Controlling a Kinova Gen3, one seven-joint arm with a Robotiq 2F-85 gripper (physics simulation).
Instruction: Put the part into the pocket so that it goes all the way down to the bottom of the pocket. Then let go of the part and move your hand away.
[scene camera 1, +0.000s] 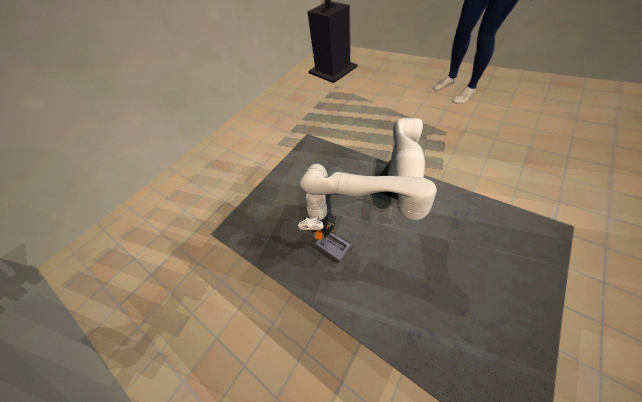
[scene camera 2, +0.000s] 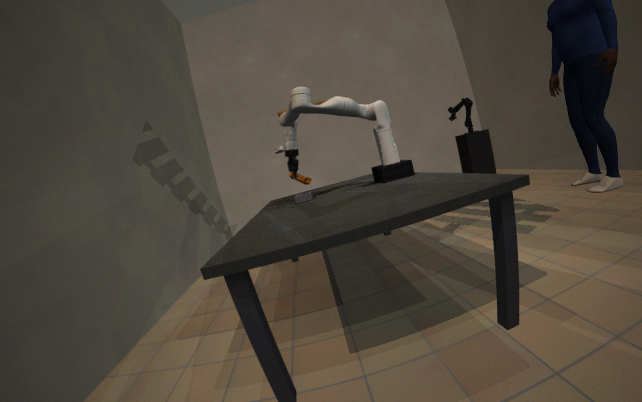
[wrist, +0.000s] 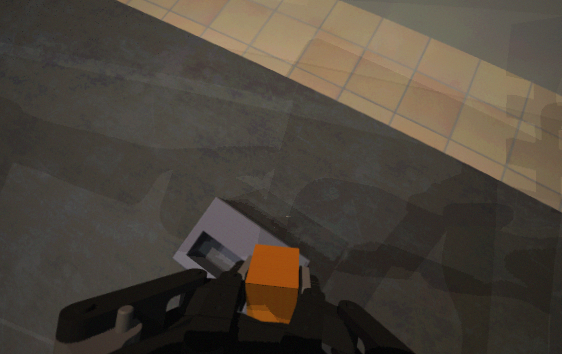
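Seen in the pictures: gripper, fingertip midpoint: (scene camera 1: 319, 236) (scene camera 2: 294, 178) (wrist: 276, 273); arm's base, link origin: (scene camera 1: 396, 174) (scene camera 2: 390, 163).
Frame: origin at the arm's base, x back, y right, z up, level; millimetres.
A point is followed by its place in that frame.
Observation:
The orange part (scene camera 1: 319, 234) {x -530, y 25, z 82 mm} (scene camera 2: 303, 179) {x -479, y 48, z 29 mm} (wrist: 273, 266) {x -534, y 26, z 79 mm} is held in the air above the table; in the scene camera 2 view it looks bent and slopes down to the right. My gripper (scene camera 2: 294, 174) {x -525, y 34, z 46 mm} (wrist: 276, 273) {x -525, y 34, z 46 mm} is shut on it, with a finger on each side. The grey-purple block (scene camera 1: 334, 251) {x -511, y -30, z -43 mm} (scene camera 2: 303, 198) {x -482, y -68, z -62 mm} (wrist: 231, 221) {x -516, y -37, z -43 mm} with the pocket lies on the table below. In the wrist view one end of the pocket (wrist: 216, 254) {x -466, y -29, z -74 mm} shows left of the part; the rest is hidden behind the part and gripper. The part is apart from the block in the scene camera 2 view.
The dark table (scene camera 1: 400, 325) {x -551, y -405, z -79 mm} (scene camera 2: 370, 215) {x -190, y -707, z -79 mm} carries the block and the arm's black base (scene camera 2: 393, 171) {x -11, y -98, z -36 mm}. A black pedestal (scene camera 1: 331, 42) (scene camera 2: 477, 152) with a small black arm stands on the floor beyond it. A person (scene camera 1: 482, 45) (scene camera 2: 584, 37) stands farther off.

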